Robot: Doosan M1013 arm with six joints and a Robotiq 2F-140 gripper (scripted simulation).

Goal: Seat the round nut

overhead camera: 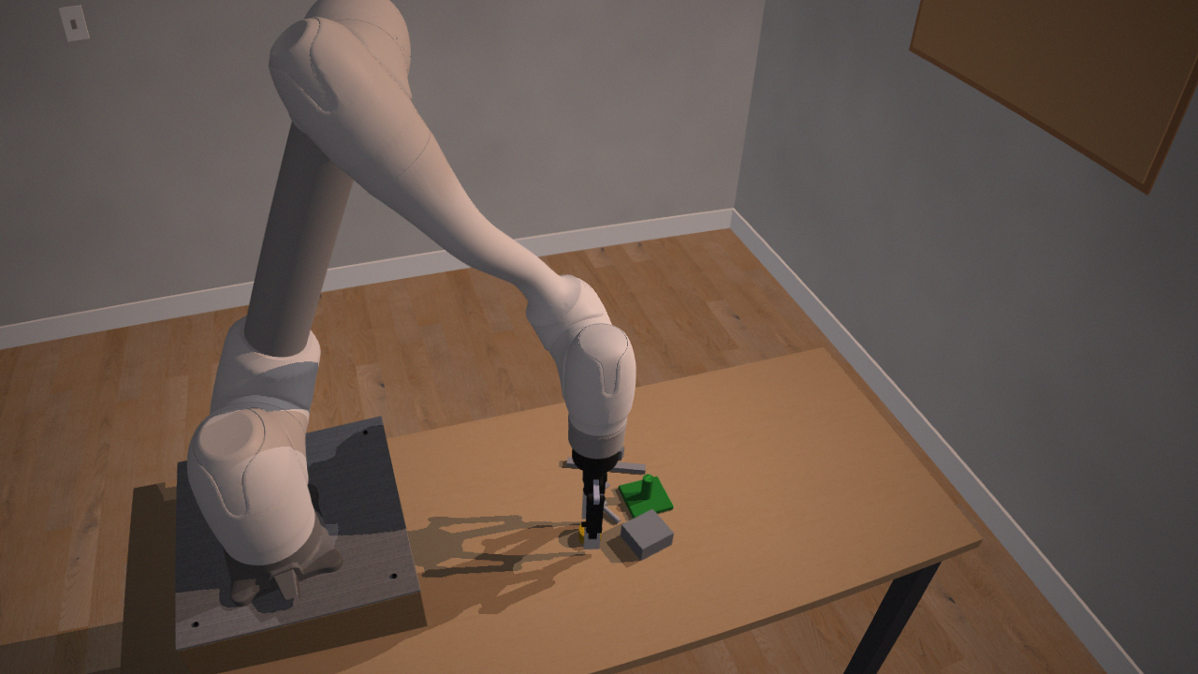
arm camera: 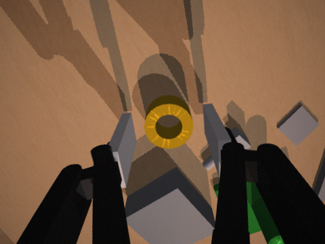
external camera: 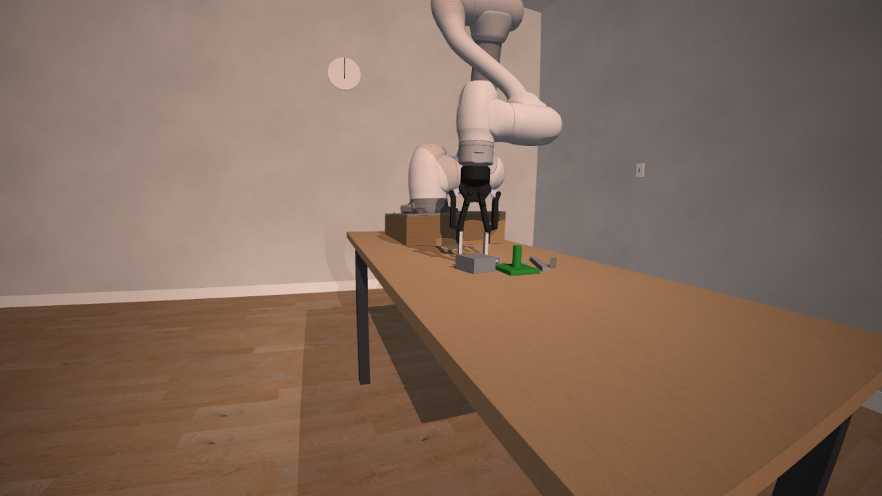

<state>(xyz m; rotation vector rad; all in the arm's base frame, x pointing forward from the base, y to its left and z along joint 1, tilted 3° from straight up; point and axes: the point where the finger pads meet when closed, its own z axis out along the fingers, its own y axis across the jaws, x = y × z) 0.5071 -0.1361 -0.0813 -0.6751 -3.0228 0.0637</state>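
Now: hand 50 mm short of the grey bolt, 40 mm to the right of it and 40 mm above it. Also, from my hand: grey block: 90 mm ahead, 50 mm to the right, 30 mm below; long grey bar: 140 mm to the left, 110 mm ahead, 40 mm below; small grey square plate: 100 mm to the left, 70 mm ahead, 40 mm below.
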